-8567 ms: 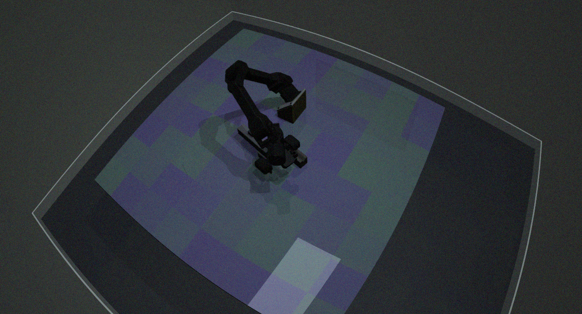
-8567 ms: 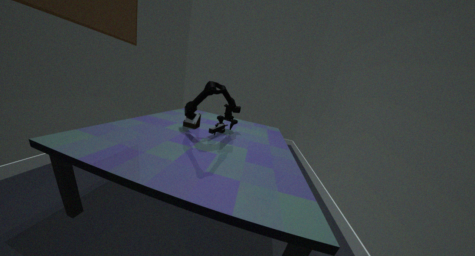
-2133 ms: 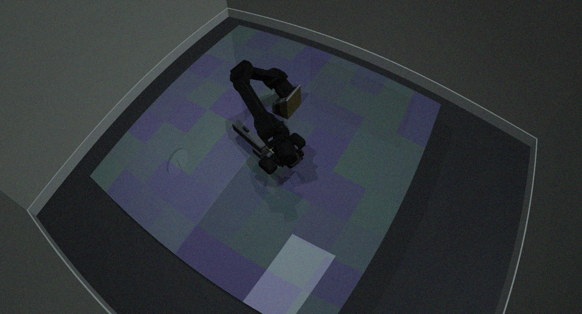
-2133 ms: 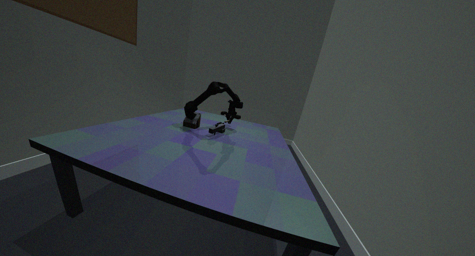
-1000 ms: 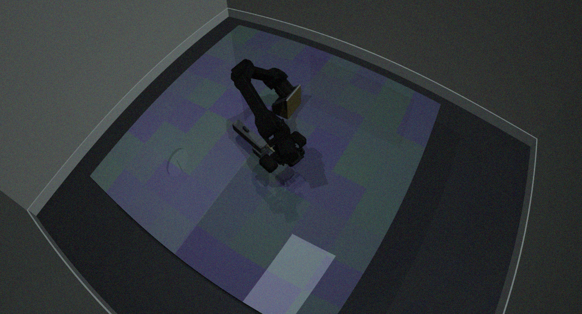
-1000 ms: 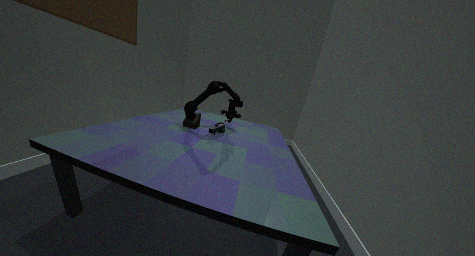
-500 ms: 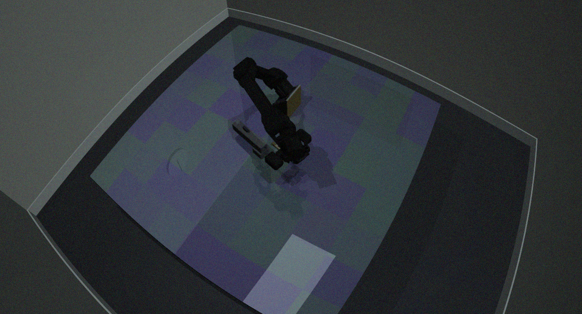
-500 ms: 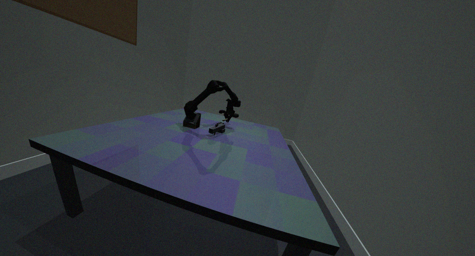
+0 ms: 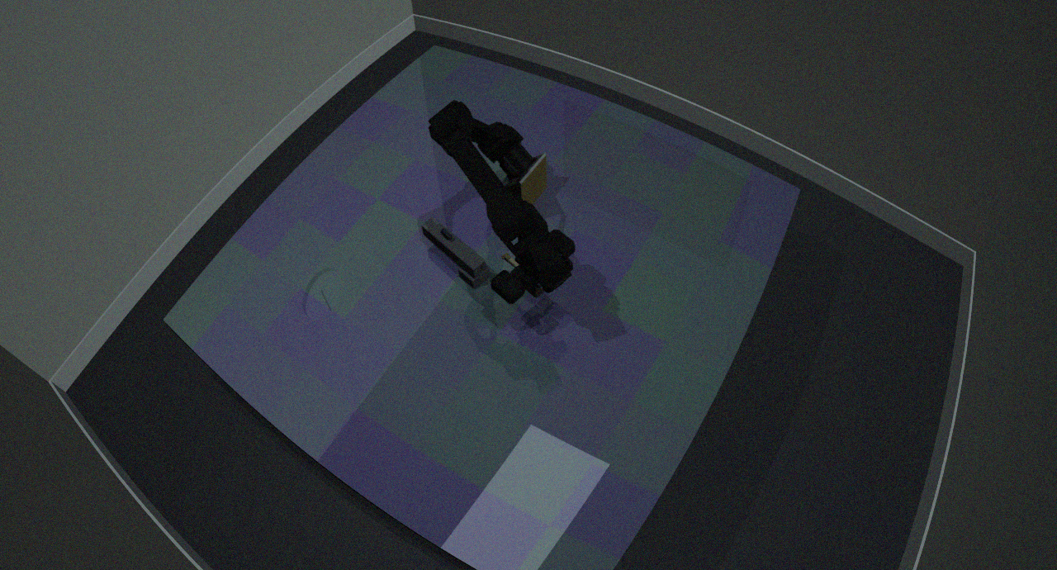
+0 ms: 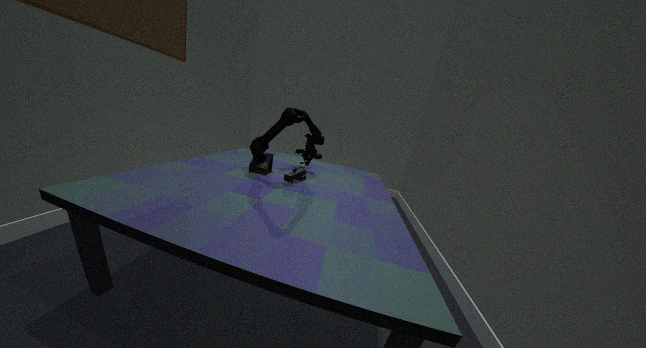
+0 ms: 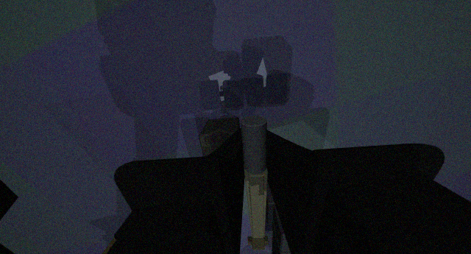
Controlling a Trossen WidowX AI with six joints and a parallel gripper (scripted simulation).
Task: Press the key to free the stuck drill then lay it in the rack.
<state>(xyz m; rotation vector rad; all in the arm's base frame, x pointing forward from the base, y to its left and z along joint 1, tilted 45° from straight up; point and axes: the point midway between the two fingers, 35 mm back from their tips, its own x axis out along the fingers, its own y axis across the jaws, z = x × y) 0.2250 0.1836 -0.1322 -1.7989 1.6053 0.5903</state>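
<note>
Right now the drill is 40 mm to the right of my gripper tip and 30 mm above it. Round my gripper tip: dark key (240 mm to the right, 20 mm ahead); then grey holder block (210 mm to the right, 30 mm ahead, 20 mm below).
</note>
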